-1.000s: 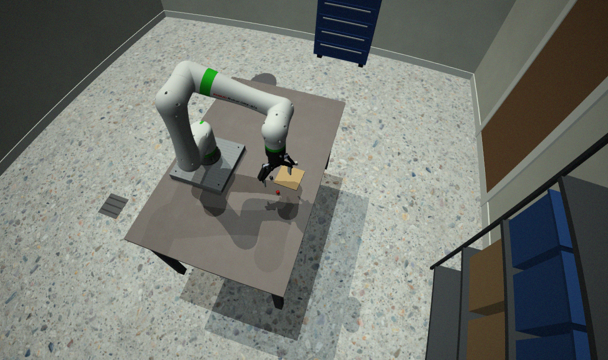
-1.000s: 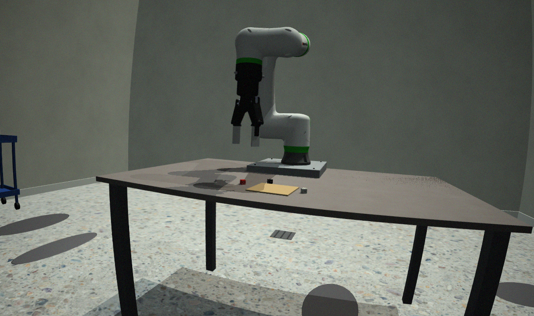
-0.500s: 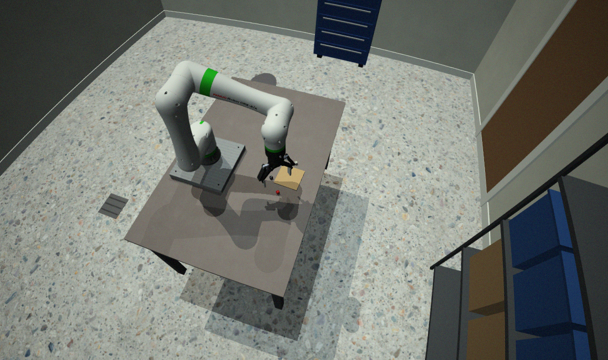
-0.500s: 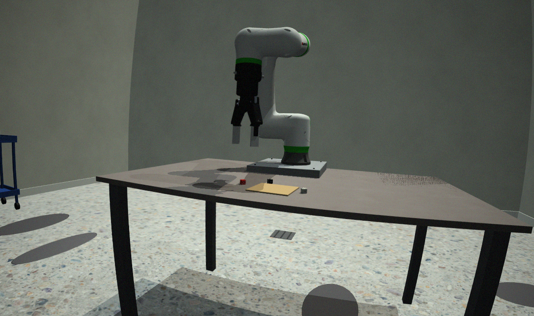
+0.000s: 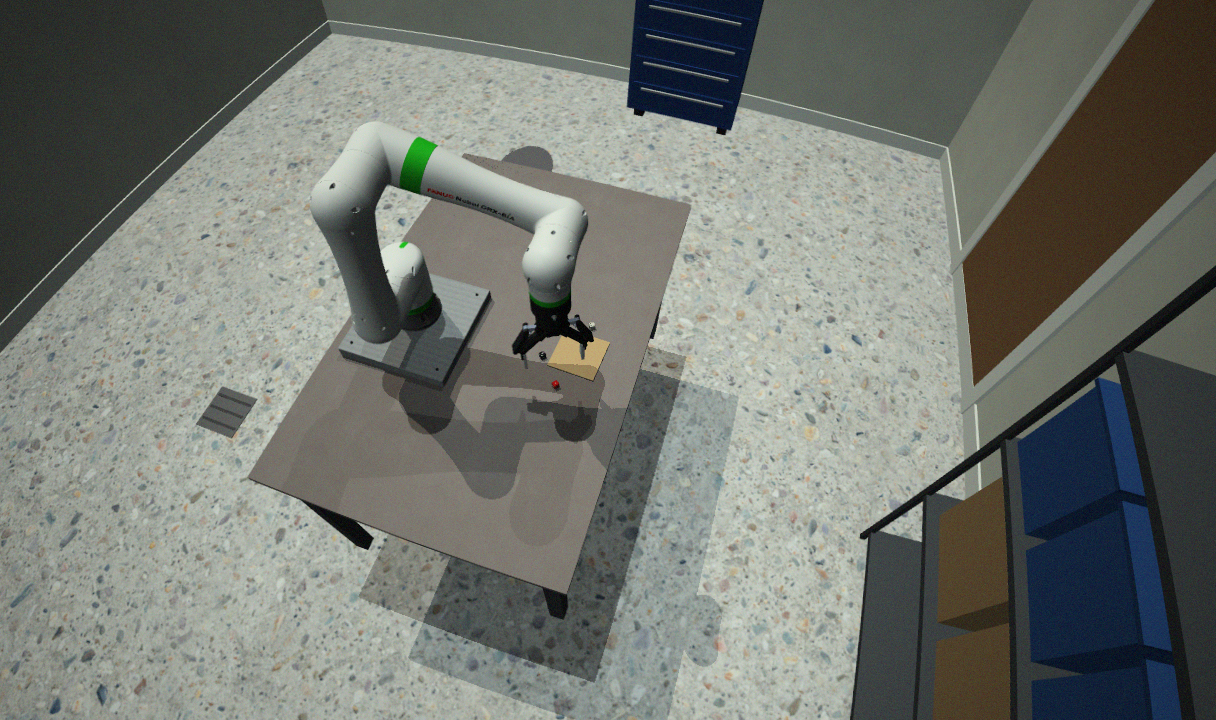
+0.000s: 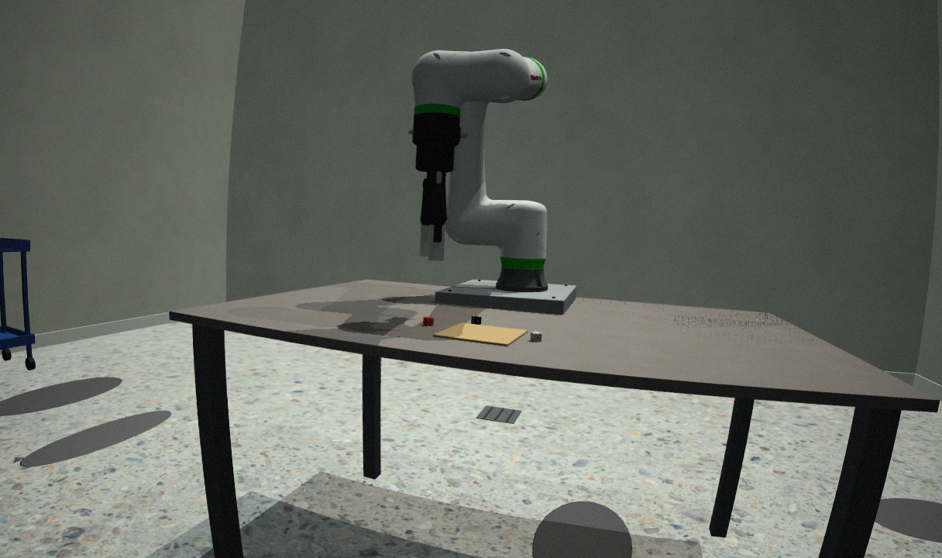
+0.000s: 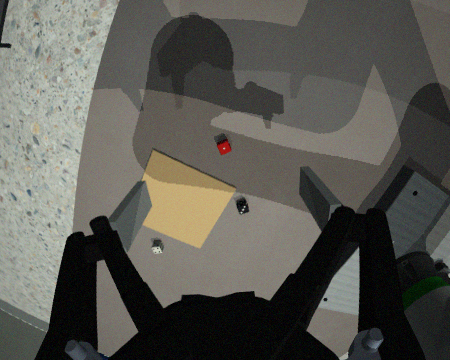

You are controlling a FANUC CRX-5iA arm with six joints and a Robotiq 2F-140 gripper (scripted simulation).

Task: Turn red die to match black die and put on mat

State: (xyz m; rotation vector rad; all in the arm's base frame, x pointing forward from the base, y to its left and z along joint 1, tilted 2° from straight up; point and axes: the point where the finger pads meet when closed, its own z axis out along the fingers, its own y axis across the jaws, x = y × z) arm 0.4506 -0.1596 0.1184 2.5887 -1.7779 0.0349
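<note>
My gripper is now 140 mm above the red die. From my hand the other things lie so: tan mat: 140 mm below, 120 mm to the left, 50 mm ahead; then white die: 220 mm to the left, 140 mm below, 70 mm ahead; then black die: 140 mm below, 90 mm to the left, 60 mm behind.
</note>
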